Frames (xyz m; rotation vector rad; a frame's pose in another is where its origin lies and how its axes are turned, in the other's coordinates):
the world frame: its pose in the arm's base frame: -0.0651 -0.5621 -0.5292 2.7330 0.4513 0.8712
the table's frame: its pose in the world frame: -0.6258 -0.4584 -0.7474 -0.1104 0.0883 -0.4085
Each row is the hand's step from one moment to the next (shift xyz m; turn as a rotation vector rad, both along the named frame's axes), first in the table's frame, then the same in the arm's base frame.
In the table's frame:
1: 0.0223 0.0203 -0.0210 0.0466 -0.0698 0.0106
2: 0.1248 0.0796 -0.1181 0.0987 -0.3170 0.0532
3: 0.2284 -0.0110 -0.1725 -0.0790 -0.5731 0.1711
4: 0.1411 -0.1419 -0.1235 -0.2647 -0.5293 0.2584
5: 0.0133 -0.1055 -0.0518 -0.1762 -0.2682 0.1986
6: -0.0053 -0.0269 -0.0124 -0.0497 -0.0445 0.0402
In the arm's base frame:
1: 0.0072 0.0055 0.0356 0.0047 0.0790 -0.0299
2: 0.0253 0.0539 0.1797 -0.0412 0.2781 -0.1845
3: 0.0094 0.1987 0.2061 -0.1730 0.3079 -0.4891
4: -0.0636 0.2184 0.0597 -0.2023 0.1316 -0.5990
5: -0.0731 0.0907 -0.0204 -0.0803 0.0253 -0.3679
6: -0.0232 0.0168 -0.0092 -0.0203 -0.0115 -0.0743

